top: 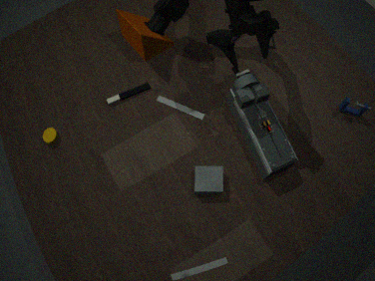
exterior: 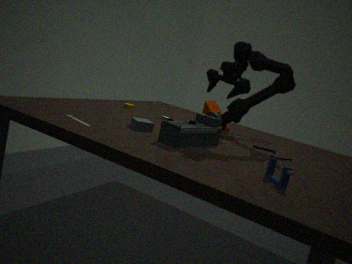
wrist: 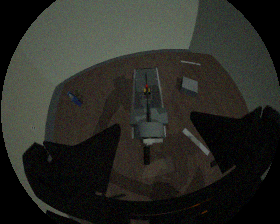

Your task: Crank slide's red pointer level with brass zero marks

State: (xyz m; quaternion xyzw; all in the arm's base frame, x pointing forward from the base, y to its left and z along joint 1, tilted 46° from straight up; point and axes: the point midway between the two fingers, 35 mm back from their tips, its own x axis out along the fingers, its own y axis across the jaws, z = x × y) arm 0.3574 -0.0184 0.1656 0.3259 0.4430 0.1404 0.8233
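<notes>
My gripper tip is now 140 mm short of the red pointer, 20 mm to the left of it and 110 mm above it. From my gripper tip the other things lie so: grey block: 160 mm ahead, 210 mm to the right, 180 mm below; yellow disc: 190 mm behind, 560 mm to the right, 190 mm below; black-and-white marker: 190 mm behind, 290 mm to the right, 190 mm below.
</notes>
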